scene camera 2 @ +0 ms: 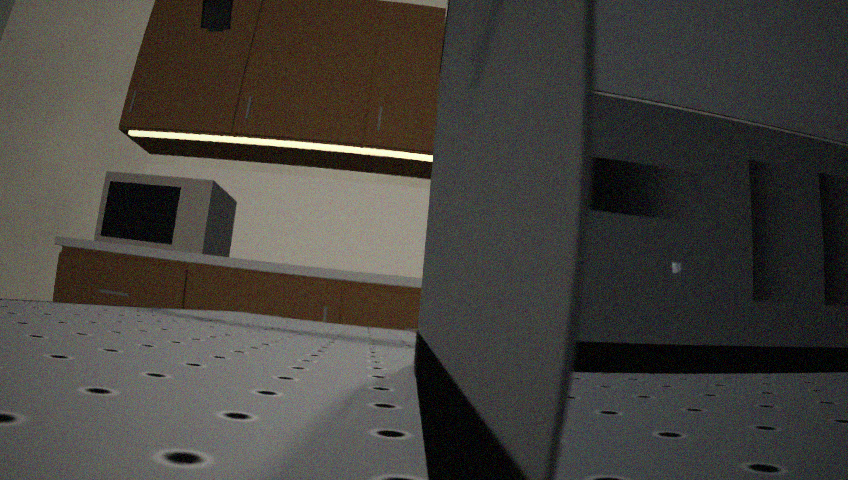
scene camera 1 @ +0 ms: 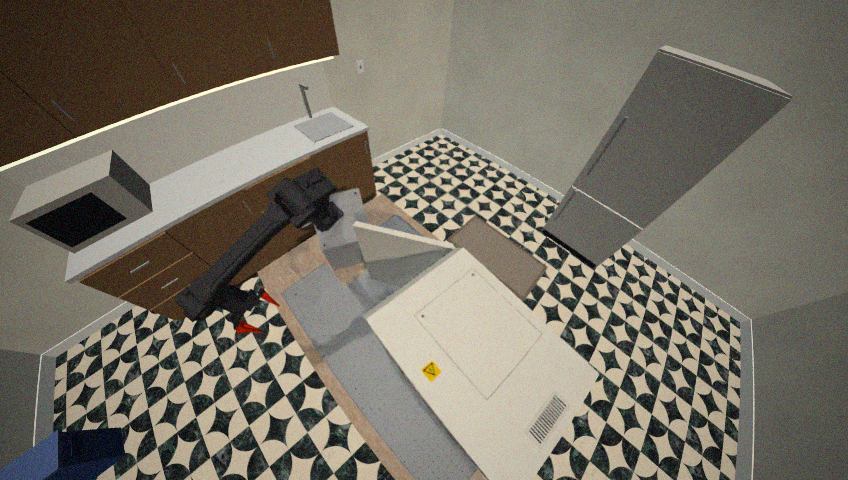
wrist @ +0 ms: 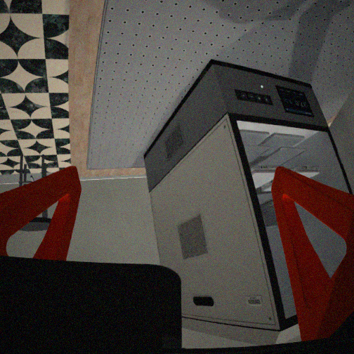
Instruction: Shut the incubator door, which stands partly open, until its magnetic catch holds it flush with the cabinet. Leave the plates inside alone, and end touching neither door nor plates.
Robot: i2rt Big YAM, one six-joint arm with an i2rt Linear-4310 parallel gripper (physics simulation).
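Frame: origin at the arm's base, x back, y right, z up, level; millimetres.
Seen in the pictures: gripper, between the fingertips: (scene camera 1: pixel 270 318); arm's base, origin of its link: (scene camera 1: pixel 329 216).
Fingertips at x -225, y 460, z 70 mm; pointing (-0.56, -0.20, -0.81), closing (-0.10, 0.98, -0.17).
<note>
Offsets run from my fingertips to a thing's middle. "spot": to the spot under its first point. Level surfaces: height alone.
The incubator cabinet @(spot: dx -656, dy -238, dz +197 mm) (scene camera 1: pixel 511 371) (wrist: pixel 200 200) stands on the perforated board. Its door @(spot: dx -218, dy -411, dz +102 mm) (scene camera 1: pixel 395 246) stands open at an angle from the cabinet front, away from the frame. Plates (wrist: pixel 280 142) show inside the dark-framed front opening in the wrist view; part of them is hidden by a finger. My gripper (scene camera 1: pixel 268 318) (wrist: pixel 175 177) is open and empty. It hangs beyond the board's edge, apart from door and cabinet. In scene camera 2 a large dark panel (scene camera 2: pixel 505 208) fills the middle; I cannot tell whether it is door or cabinet side. The fingers do not show there.
The perforated board @(dz -353 mm) (scene camera 1: pixel 380 386) (scene camera 2: pixel 238 380) (wrist: pixel 125 75) lies under the cabinet. The arm (scene camera 1: pixel 243 243) reaches from its base near the door's far side. A counter (scene camera 1: pixel 208 172) with a microwave (scene camera 1: pixel 89 199) (scene camera 2: pixel 160 211) stands behind; a fridge (scene camera 1: pixel 672 142) stands at the right.
</note>
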